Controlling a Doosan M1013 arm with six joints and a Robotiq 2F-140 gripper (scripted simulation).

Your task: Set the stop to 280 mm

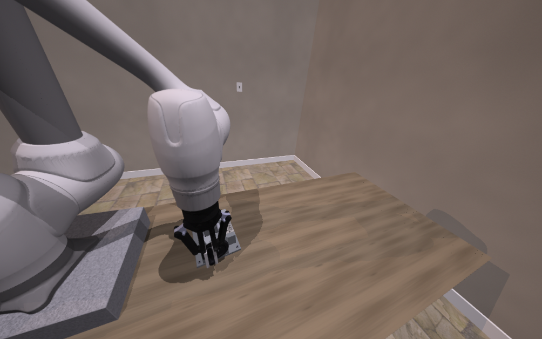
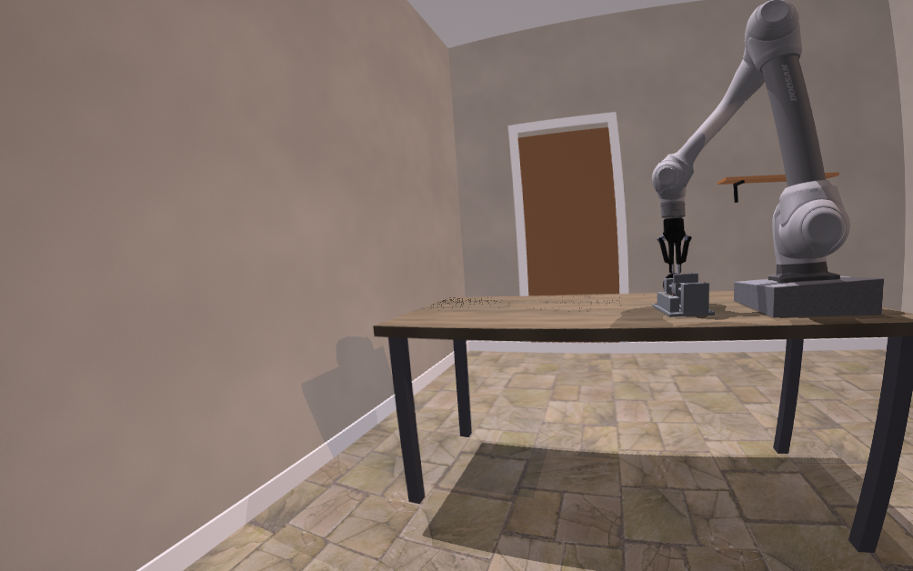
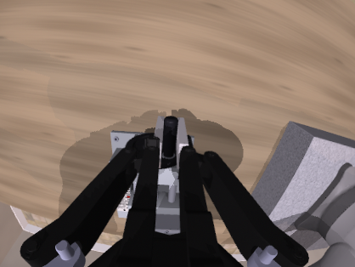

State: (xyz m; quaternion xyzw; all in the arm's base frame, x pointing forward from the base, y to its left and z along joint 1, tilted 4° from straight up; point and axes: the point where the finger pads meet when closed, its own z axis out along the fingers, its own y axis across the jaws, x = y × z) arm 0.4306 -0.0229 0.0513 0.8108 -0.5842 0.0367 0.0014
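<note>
The handwheel is 2 cm to the left of my hand and 2 cm below it.
</note>
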